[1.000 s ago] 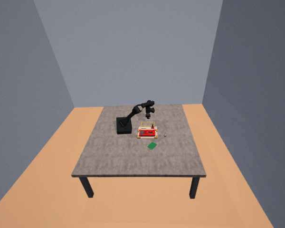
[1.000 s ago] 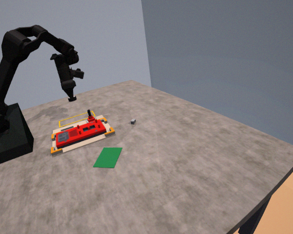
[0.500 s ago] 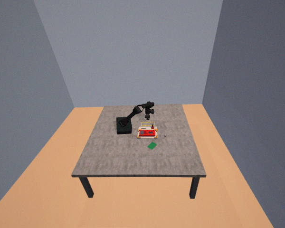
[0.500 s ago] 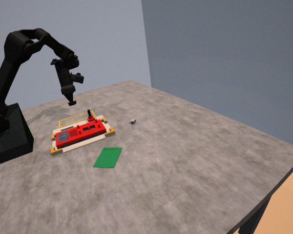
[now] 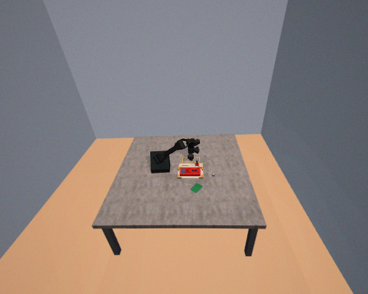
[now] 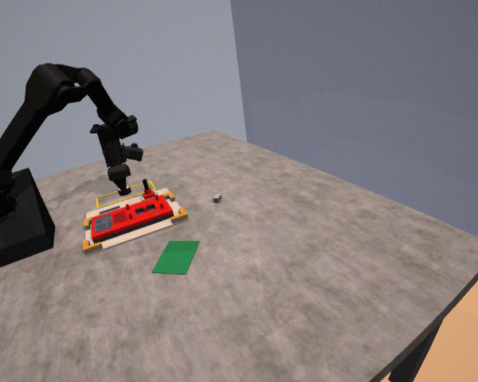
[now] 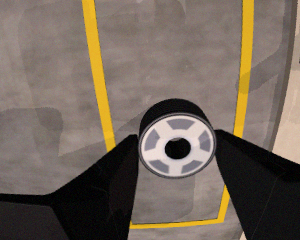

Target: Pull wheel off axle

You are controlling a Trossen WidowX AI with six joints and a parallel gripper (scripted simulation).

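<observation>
Right now the wheel is right at my gripper tip. Round my gripper tip: flat green patch 400 mm to the right, 90 mm ahead, 10 mm below; then small grey block 240 mm ahead, 230 mm to the right.
</observation>
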